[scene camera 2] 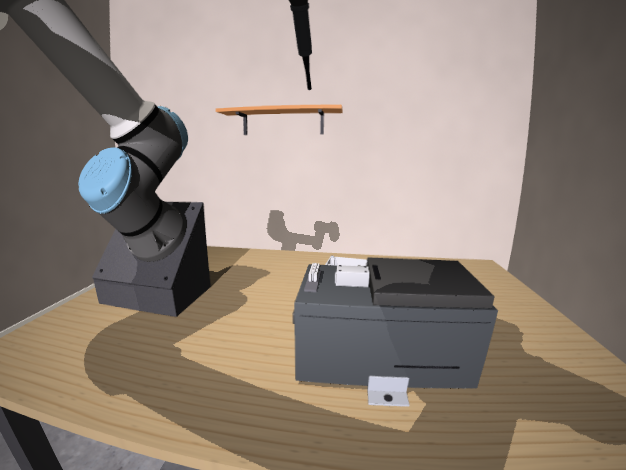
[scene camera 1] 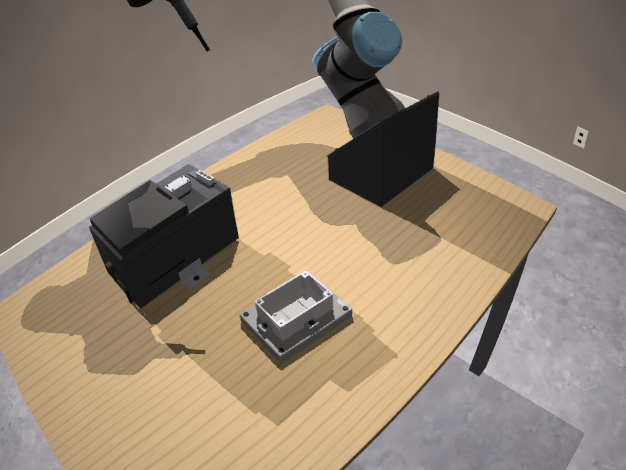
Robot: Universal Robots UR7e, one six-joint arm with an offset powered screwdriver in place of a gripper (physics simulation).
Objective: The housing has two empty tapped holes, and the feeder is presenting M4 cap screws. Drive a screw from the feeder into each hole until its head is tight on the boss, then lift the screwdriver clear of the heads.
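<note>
The screwdriver [scene camera 1: 207, 49] [scene camera 2: 309, 88] hangs high above the table, tip down and slightly tilted in both views. It has no fingers, and its tip is too small to tell whether a screw is on it. The light grey open-topped housing [scene camera 1: 295, 327] sits upright on a darker grey base plate [scene camera 1: 331, 318] in scene camera 1. Small holes show at its top corners; whether any holds a screw is too small to tell. The housing does not show in scene camera 2. The dark box-shaped feeder [scene camera 1: 176, 258] [scene camera 2: 343, 344] stands apart from the housing, with white parts on top.
A dark angled pedestal [scene camera 1: 404, 151] [scene camera 2: 133, 295] carries the arm on the wooden table [scene camera 1: 262, 212] [scene camera 2: 242, 323]. A small metal bracket [scene camera 1: 189, 273] [scene camera 2: 387, 383] with a hole is at the feeder's foot. An orange shelf [scene camera 2: 283, 109] is on the back wall.
</note>
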